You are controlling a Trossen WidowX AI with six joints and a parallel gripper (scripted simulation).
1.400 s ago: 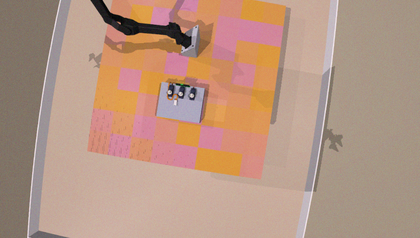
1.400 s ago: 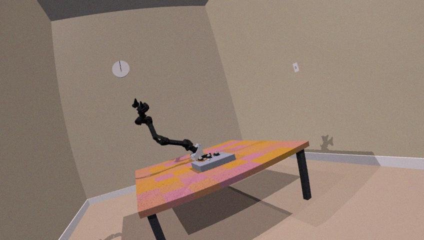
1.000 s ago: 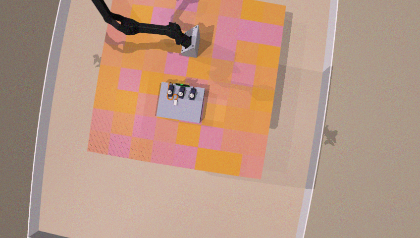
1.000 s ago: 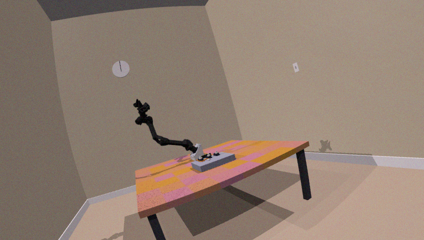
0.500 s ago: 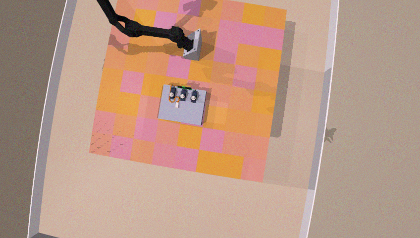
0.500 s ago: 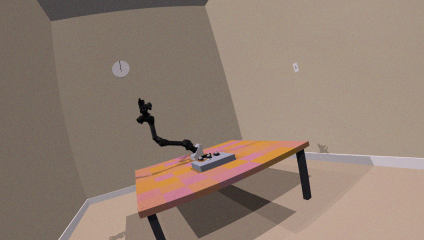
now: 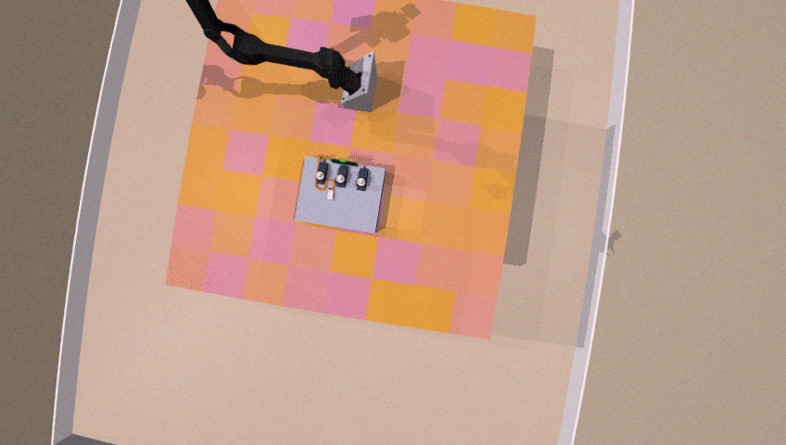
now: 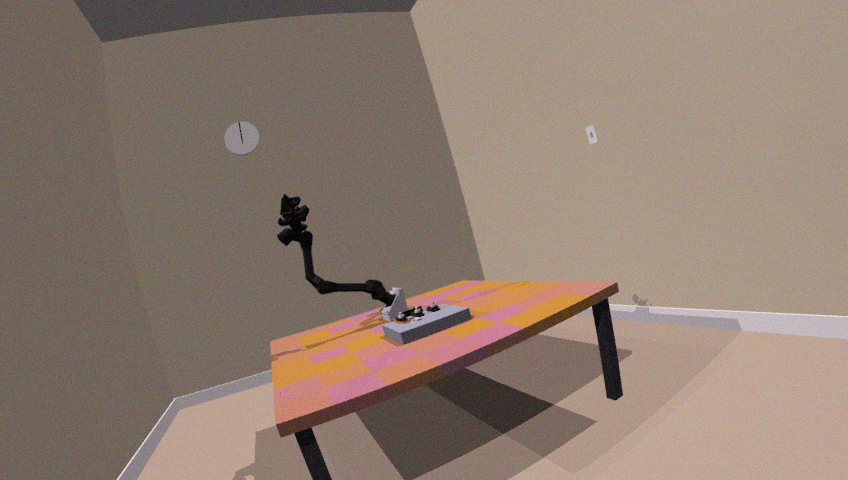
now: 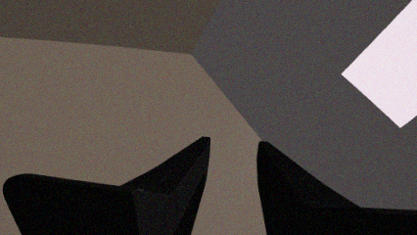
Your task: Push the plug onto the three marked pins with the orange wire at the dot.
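My gripper tip is now 680 mm above the grey printed holder, 390 mm short of it and 340 mm to the right of it. From my gripper tip the other things lie so: green band (630 mm below, 360 mm to the left, 240 mm ahead); then black header strip (640 mm below, 370 mm to the left, 240 mm ahead); then dot (630 mm below, 370 mm to the left, 240 mm ahead).
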